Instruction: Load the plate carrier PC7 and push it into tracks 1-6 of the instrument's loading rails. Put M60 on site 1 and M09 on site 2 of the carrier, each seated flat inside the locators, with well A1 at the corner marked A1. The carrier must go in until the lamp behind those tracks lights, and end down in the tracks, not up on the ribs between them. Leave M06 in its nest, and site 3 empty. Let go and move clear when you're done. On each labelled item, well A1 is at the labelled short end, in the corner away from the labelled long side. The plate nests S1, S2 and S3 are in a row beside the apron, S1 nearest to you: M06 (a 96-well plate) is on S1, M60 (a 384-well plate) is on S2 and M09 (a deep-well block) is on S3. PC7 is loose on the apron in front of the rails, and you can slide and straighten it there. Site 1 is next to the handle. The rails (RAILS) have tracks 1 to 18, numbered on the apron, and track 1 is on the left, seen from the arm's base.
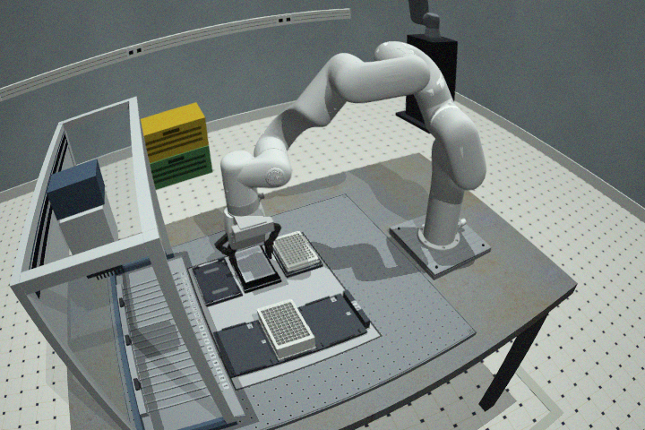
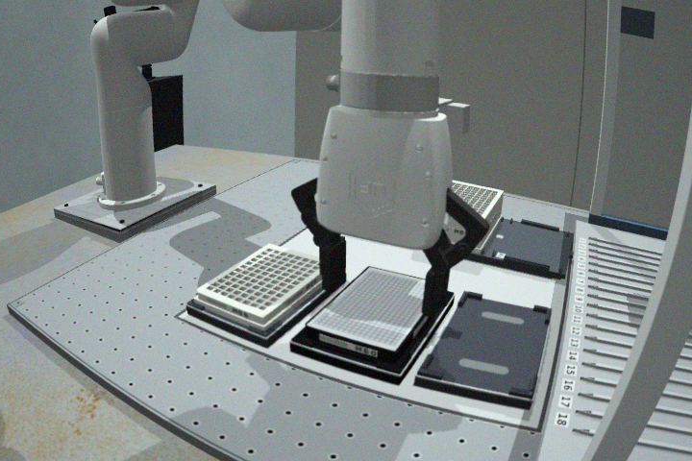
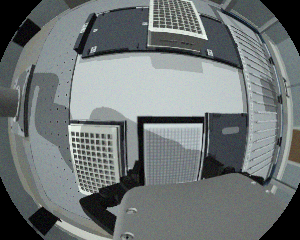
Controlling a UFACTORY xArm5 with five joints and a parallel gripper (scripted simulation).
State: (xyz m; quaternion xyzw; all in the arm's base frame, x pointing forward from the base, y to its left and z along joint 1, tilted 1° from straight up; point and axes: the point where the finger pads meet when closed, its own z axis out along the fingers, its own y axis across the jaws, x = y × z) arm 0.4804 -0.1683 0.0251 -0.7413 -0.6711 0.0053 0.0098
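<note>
My gripper is now 40 mm above the plate nest S2. Also, from my hand: 96-well plate M06: 120 mm behind, 20 mm below; plate carrier PC7: 30 mm ahead, 240 mm to the left, 30 mm below; plate nest S3: 110 mm ahead, 40 mm below.
</note>
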